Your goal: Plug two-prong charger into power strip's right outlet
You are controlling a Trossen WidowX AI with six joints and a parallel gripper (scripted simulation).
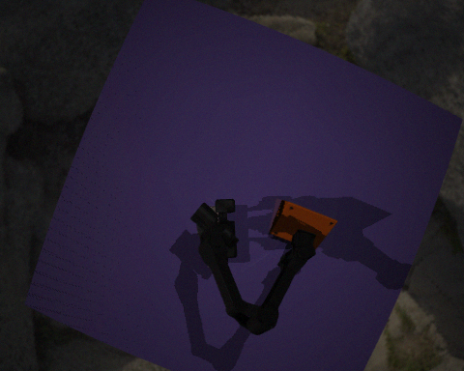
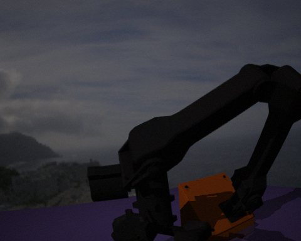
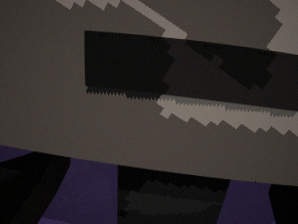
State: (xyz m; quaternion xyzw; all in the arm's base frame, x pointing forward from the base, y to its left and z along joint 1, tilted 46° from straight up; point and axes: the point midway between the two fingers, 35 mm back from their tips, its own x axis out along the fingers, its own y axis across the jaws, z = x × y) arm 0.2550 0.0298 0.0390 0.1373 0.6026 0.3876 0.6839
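Now: the black two-prong charger 20 mm ahead of my gripper tip, 10 mm to the left of it and 10 mm above it.
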